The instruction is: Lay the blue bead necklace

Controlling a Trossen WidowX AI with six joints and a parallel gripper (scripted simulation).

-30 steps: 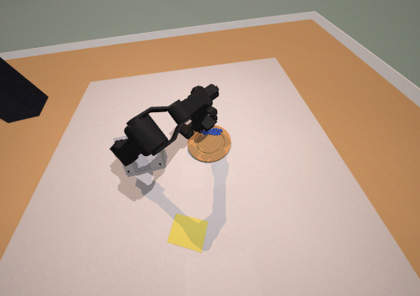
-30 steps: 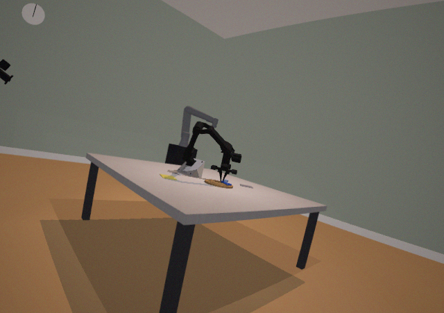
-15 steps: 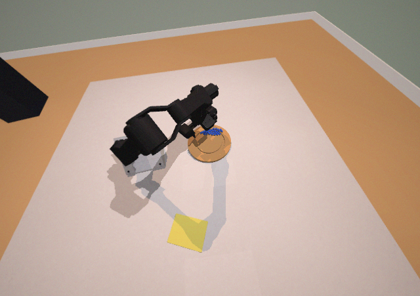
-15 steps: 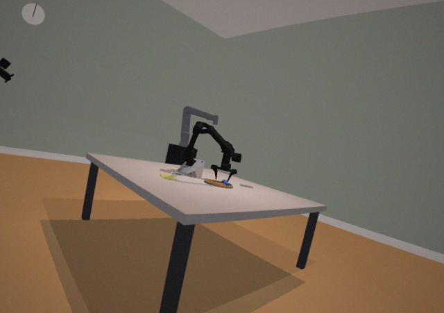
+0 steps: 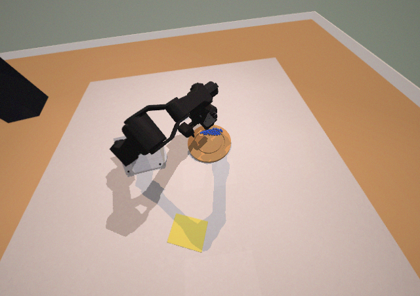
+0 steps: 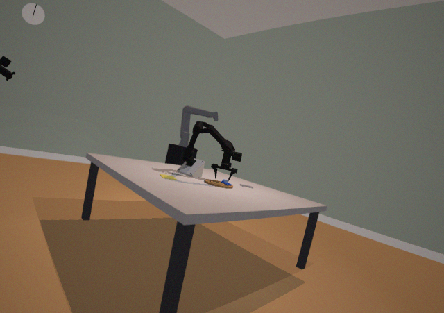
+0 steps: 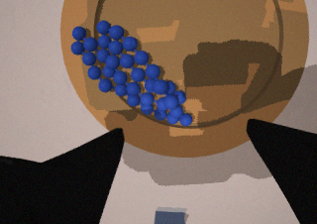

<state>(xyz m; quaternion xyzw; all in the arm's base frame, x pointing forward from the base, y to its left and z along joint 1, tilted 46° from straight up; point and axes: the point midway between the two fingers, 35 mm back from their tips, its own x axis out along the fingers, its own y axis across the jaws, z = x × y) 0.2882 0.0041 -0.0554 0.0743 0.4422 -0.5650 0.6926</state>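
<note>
The round bead board is 6 cm to the right of my gripper tip, 3 cm ahead of it and 2 cm below it. From my gripper tip the other things lie so: yellow square patch 38 cm to the right, 14 cm behind, 3 cm below; then flat grey tile 25 cm to the left, 6 cm ahead, 3 cm below; then light blue cube 14 cm to the left, 6 cm behind, 2 cm below.
</note>
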